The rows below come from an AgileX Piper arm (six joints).
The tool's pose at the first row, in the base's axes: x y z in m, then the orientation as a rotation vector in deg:
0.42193 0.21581 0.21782 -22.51 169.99 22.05
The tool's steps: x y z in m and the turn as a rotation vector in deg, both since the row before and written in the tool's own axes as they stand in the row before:
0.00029 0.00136 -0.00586 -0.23 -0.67 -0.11
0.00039 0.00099 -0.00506 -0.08 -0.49 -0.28
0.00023 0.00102 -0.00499 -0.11 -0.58 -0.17
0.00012 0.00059 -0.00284 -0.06 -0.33 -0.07
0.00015 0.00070 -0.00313 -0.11 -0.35 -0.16
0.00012 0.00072 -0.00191 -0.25 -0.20 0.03
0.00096 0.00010 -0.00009 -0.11 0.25 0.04
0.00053 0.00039 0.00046 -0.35 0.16 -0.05
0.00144 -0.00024 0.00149 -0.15 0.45 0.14
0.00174 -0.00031 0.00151 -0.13 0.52 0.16
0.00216 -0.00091 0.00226 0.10 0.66 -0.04
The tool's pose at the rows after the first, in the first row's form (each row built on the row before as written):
0.42076 0.21545 0.22372 -22.49 169.29 22.44
0.41962 0.21490 0.22873 -22.76 168.72 22.57
0.41859 0.21442 0.23370 -22.84 168.10 22.76
0.41798 0.21414 0.23653 -22.85 167.75 22.87
0.41726 0.21387 0.23965 -22.99 167.35 23.04
0.41670 0.21396 0.24161 -22.92 167.14 23.43
0.41575 0.21380 0.24153 -22.96 167.38 23.58
0.41519 0.21417 0.24109 -23.13 167.49 24.08
0.41407 0.21404 0.23934 -23.10 167.96 24.29
0.41267 0.21378 0.23750 -23.06 168.50 24.46
0.41110 0.21309 0.23474 -23.32 169.13 24.25

